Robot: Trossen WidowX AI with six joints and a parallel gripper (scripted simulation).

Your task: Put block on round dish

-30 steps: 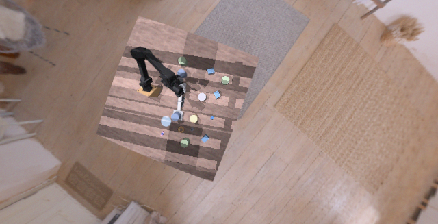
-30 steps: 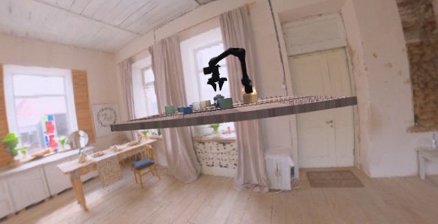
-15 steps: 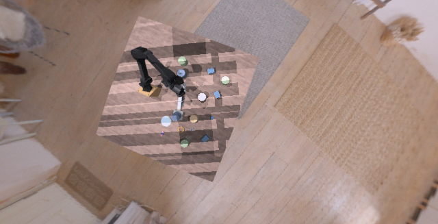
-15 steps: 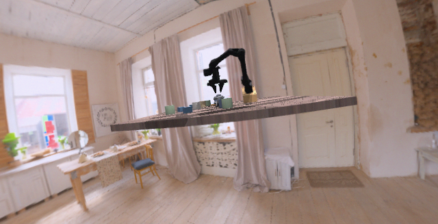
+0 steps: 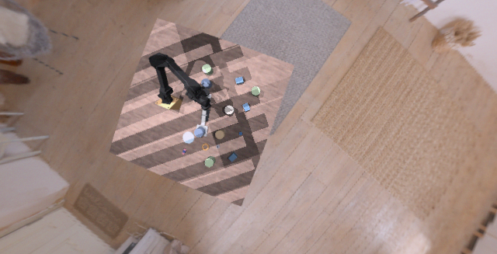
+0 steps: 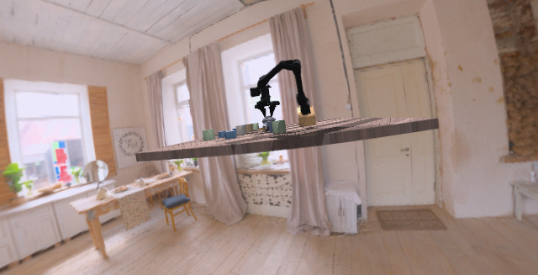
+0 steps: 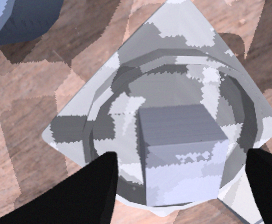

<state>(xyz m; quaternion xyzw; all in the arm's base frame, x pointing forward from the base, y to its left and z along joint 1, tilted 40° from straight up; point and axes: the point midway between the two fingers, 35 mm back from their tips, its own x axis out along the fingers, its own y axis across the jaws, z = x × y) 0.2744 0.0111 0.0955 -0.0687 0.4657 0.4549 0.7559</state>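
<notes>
The round dish is 10 cm behind my gripper tip, 34 cm to the right of it and 9 cm below it. Round my gripper tip: balance beam: 1 cm ahead, 12 cm to the right, 6 cm below; then cup: 3 cm behind, 15 cm to the left, 6 cm below; then white cylinder: 21 cm ahead, 6 cm to the right, 6 cm below.
</notes>
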